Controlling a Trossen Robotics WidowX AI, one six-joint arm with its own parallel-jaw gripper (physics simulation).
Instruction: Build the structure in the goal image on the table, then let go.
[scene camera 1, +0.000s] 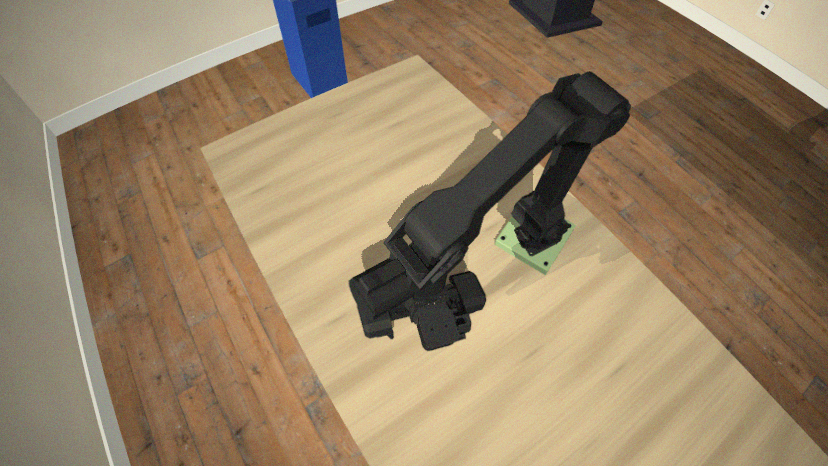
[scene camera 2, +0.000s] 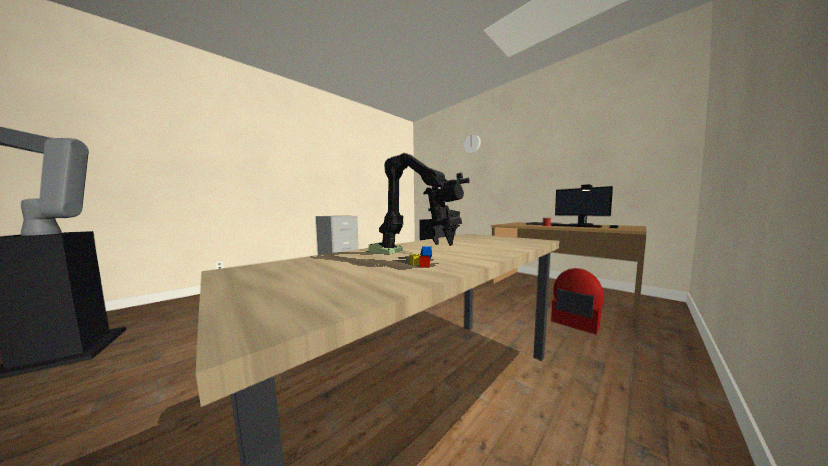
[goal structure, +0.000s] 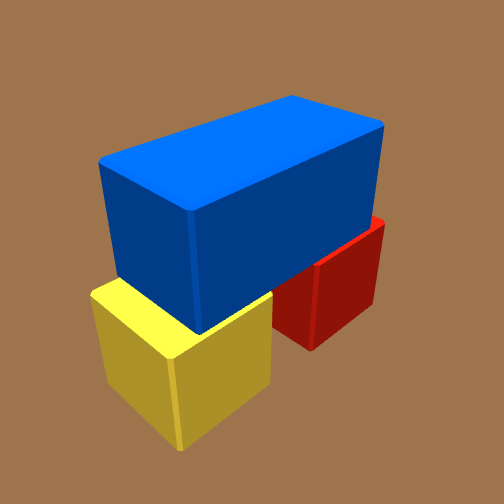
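In scene camera 2, a red block and a yellow block stand side by side on the table. A blue block rests on top of the red one and looks about level; whether it also bears on the yellow one is too small to tell. My gripper is open and empty, pointing down, above table height and to the right of the blocks in that view, apart from them. In scene camera 1, the arm and hand hide the blocks and the fingertips.
The arm's base stands on a green plate at the table's edge. A blue cabinet stands on the floor beyond the table's far end. A desk and a red object are beyond the table.
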